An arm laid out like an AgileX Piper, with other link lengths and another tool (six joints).
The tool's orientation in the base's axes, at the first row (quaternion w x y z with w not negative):
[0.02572 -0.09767 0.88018 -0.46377]
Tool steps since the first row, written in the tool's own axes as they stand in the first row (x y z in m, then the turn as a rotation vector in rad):
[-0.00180 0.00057 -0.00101 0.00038 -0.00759 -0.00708]
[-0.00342 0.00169 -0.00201 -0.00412 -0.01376 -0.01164]
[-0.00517 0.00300 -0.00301 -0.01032 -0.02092 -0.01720]
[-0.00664 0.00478 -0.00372 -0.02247 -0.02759 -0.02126]
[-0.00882 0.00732 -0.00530 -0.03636 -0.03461 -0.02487]
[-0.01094 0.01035 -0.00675 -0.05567 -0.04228 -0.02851]
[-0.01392 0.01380 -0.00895 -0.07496 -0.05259 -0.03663]
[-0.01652 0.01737 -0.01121 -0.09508 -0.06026 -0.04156]
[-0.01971 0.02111 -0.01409 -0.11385 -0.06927 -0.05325]
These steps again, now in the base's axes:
[0.00154 0.00149 0.00002 -0.00021 0.00149 0.01028]
[0.00283 0.00323 -0.00040 0.00449 0.00267 0.01773]
[0.00421 0.00511 -0.00099 0.01087 0.00445 0.02649]
[0.00529 0.00695 -0.00211 0.02321 0.00645 0.03373]
[0.00684 0.01006 -0.00340 0.03736 0.00824 0.04092]
[0.00827 0.01332 -0.00516 0.05692 0.01075 0.04842]
[0.01038 0.01759 -0.00688 0.07624 0.01543 0.06063]
[0.01209 0.02190 -0.00864 0.09642 0.01915 0.06882]
[0.01427 0.02692 -0.01022 0.11455 0.02735 0.08201]

